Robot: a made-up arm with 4 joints. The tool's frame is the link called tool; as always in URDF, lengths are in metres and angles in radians. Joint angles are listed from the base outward. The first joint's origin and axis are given. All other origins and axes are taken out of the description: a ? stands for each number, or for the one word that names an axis. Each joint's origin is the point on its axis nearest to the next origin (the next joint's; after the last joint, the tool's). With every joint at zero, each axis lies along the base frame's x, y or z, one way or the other. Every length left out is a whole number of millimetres.
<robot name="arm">
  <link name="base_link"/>
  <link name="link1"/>
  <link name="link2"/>
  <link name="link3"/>
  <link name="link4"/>
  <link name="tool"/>
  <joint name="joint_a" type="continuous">
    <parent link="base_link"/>
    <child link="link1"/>
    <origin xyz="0 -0.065 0.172"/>
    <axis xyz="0 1 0"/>
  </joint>
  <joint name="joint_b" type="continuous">
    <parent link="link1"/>
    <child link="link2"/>
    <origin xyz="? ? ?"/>
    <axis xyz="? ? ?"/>
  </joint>
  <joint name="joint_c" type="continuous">
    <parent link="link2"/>
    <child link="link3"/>
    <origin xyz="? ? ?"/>
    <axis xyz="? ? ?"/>
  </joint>
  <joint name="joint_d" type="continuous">
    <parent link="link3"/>
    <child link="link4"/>
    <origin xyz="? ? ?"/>
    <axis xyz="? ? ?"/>
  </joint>
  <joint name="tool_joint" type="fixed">
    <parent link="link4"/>
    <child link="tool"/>
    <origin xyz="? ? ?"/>
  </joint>
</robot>
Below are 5 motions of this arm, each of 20 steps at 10 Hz.
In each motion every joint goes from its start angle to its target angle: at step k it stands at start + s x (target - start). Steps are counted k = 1, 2, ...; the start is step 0. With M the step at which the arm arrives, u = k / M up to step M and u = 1 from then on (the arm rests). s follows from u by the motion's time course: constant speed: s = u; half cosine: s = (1 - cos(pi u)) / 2; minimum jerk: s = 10 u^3 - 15 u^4 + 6 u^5.
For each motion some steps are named. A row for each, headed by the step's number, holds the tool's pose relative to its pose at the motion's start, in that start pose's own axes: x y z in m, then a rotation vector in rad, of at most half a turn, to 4 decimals.
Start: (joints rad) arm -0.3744 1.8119 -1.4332 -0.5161
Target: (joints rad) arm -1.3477 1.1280 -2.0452 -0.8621
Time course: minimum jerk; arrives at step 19
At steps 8, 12, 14, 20:
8: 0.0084 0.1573 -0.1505 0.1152 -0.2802 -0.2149
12: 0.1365 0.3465 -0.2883 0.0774 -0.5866 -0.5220
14: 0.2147 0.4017 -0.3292 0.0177 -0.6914 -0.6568
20: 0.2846 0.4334 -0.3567 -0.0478 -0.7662 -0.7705

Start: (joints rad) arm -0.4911 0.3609 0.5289 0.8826
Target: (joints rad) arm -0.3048 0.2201 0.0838 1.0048
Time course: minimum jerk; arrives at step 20
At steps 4, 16, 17, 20:
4: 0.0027 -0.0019 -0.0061 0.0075 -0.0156 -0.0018
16: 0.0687 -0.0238 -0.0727 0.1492 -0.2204 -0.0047
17: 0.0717 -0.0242 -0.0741 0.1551 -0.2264 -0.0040
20: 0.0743 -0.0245 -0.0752 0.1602 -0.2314 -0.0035

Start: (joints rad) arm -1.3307 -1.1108 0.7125 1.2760
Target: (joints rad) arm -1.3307 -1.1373 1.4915 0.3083
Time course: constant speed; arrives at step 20
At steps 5, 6, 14, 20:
5: 0.0014 -0.1041 0.1031 -0.1806 0.0744 0.2457
6: 0.0053 -0.1219 0.1278 -0.2147 0.0946 0.2944
14: 0.0796 -0.2108 0.3565 -0.4575 0.3162 0.6706
20: 0.1820 -0.2034 0.5355 -0.5941 0.5507 0.9289

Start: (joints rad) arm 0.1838 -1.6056 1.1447 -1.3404
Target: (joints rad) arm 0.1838 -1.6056 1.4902 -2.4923
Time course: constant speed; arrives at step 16
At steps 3, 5, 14, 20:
3: -0.0022 -0.0806 0.0280 0.0644 0.0079 0.2159
5: 0.0066 -0.1342 0.0407 0.1084 0.0055 0.3596
14: 0.1375 -0.3350 0.0442 0.3037 -0.0852 1.0000
20: 0.1830 -0.3637 0.0366 0.3436 -0.1237 1.1399

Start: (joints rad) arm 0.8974 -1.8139 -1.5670 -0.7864
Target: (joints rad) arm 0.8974 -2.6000 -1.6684 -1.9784
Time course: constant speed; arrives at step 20
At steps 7, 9, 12, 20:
7: 0.0016 -0.1801 -0.0967 0.1211 -0.2517 0.4107
9: 0.0190 -0.2246 -0.1296 0.1369 -0.3338 0.5239
12: 0.0580 -0.2836 -0.1779 0.1437 -0.4633 0.6889
20: 0.2172 -0.3933 -0.2681 0.0556 -0.8330 1.0896

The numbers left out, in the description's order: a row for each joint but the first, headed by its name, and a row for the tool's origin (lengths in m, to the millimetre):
joint_b: xyz -0.347 0 0.183, axis 0 0 -1
joint_c: xyz -0.216 0.081 0, axis 0 1 0
joint_d: xyz -0.376 0 -0.083, axis 0 0 -1
tool: xyz -0.391 0.048 0

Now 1 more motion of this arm.
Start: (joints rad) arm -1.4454 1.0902 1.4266 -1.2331
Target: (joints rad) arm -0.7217 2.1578 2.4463 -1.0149
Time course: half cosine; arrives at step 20
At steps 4, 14, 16, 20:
4: 0.0601 0.0849 0.0602 0.1511 -0.0468 -0.0931
14: 0.4015 0.2869 0.5116 1.1112 -0.5746 -0.5189
16: 0.4232 0.2821 0.5522 1.2250 -0.6866 -0.5319
20: 0.4364 0.2775 0.5764 1.3107 -0.7873 -0.5289

